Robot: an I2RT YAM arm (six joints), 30 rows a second.
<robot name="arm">
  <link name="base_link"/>
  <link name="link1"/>
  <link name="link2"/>
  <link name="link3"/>
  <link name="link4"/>
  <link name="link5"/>
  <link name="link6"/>
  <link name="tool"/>
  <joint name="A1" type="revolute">
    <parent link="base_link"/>
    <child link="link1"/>
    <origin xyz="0 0 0.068" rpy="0 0 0"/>
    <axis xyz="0 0 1"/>
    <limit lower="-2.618" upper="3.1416"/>
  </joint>
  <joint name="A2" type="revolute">
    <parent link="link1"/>
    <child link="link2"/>
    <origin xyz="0.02 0.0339 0.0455" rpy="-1.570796 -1.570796 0"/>
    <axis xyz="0 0 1"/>
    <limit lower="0" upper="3.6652"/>
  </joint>
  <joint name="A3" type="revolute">
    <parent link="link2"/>
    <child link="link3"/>
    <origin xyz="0 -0.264 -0.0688" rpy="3.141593 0 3.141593"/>
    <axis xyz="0 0 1"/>
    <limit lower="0" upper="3.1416"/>
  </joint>
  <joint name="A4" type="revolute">
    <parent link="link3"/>
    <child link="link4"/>
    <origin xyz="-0.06 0.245 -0.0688" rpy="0 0 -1.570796"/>
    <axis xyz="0 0 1"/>
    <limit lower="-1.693" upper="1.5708"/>
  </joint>
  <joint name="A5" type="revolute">
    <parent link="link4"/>
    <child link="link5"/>
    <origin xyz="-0.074 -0.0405 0.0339" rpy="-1.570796 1.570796 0"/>
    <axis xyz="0 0 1"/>
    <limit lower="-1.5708" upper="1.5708"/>
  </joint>
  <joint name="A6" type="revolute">
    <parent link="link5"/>
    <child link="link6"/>
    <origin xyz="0 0.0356 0.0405" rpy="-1.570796 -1.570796 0"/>
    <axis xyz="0 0 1"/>
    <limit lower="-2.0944" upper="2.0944"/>
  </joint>
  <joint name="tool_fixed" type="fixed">
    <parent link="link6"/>
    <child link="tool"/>
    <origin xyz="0 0 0" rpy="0 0 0"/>
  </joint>
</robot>
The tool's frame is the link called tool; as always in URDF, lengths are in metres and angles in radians.
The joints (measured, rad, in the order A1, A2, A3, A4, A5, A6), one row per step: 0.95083 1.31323 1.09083 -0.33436 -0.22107 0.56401; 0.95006 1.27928 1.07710 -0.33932 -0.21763 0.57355; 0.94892 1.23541 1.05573 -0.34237 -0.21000 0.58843; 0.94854 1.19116 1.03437 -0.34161 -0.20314 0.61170; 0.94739 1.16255 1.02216 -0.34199 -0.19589 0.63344; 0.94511 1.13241 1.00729 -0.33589 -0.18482 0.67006; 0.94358 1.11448 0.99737 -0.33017 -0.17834 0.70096; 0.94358 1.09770 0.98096 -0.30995 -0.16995 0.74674; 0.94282 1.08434 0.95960 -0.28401 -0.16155 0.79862; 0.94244 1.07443 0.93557 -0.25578 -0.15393 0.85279; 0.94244 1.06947 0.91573 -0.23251 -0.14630 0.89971; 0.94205 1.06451 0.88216 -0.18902 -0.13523 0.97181
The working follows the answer.
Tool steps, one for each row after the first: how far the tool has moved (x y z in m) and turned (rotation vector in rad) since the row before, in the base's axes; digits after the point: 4 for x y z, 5 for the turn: -0.0043 -0.0066 0.0041 0.01430 -0.00266 -0.00856; -0.0054 -0.0086 0.0039 0.01829 -0.00244 -0.01509; -0.0056 -0.0084 0.0039 0.02497 0.00243 -0.01749; -0.0033 -0.0056 0.0027 0.01849 0.00566 -0.01758; -0.0030 -0.0059 0.0026 0.02750 0.01346 -0.02848; -0.0017 -0.0034 0.0013 0.02095 0.01505 -0.02069; -0.0015 -0.0026 0.0001 0.03214 0.02277 -0.02668; -0.0008 -0.0019 -0.0019 0.03305 0.02959 -0.02919; -0.0005 -0.0012 -0.0034 0.03171 0.03414 -0.02831; 0.0000 -0.0005 -0.0035 0.02462 0.03155 -0.02471; 0.0004 -0.0003 -0.0063 0.04044 0.04754 -0.03707
Tool pose at each row, in the base's axes (x y z in m, rotation vector in rad; rounded; the steps above come from the unrounded poses): 0.1664 0.2465 0.3158 -0.58740 2.25357 1.07452; 0.1621 0.2399 0.3199 -0.57245 2.24234 1.08415; 0.1566 0.2313 0.3238 -0.54810 2.22890 1.09475; 0.1510 0.2229 0.3277 -0.51610 2.21505 1.11340; 0.1477 0.2173 0.3304 -0.48533 2.20796 1.12651; 0.1447 0.2114 0.3330 -0.43453 2.20113 1.14680; 0.1430 0.2080 0.3343 -0.39462 2.19951 1.16465; 0.1415 0.2054 0.3344 -0.33912 2.19606 1.19411; 0.1407 0.2035 0.3325 -0.27645 2.19645 1.22546; 0.1402 0.2022 0.3292 -0.21233 2.20038 1.25704; 0.1402 0.2017 0.3256 -0.15609 2.20626 1.28148; 0.1406 0.2015 0.3193 -0.06942 2.21095 1.32115

